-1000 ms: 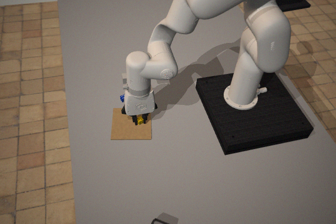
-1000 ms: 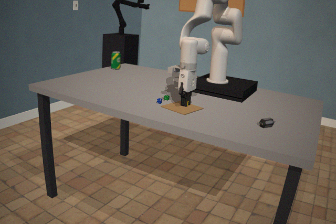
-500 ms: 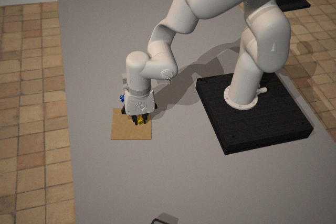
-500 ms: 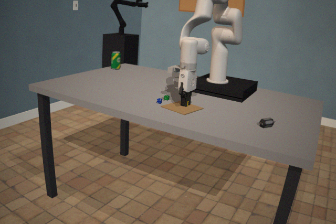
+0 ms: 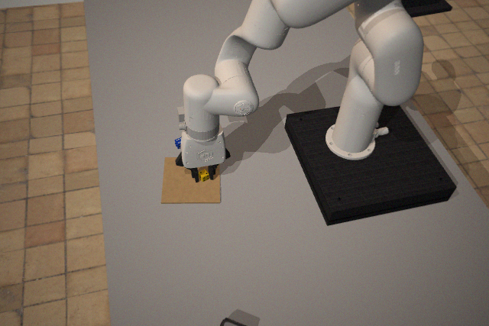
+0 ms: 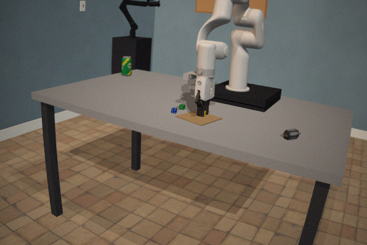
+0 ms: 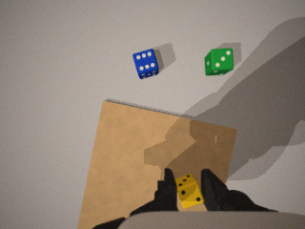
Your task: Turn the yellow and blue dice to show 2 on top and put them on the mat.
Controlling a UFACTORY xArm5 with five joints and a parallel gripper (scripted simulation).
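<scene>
The yellow die is 1 cm below my hand. From my hand the other things lie so: blue die 3 cm ahead, 12 cm to the right, 2 cm below; green die 4 cm behind, 12 cm to the right, 2 cm below; mat 3 cm ahead, 2 cm below.
</scene>
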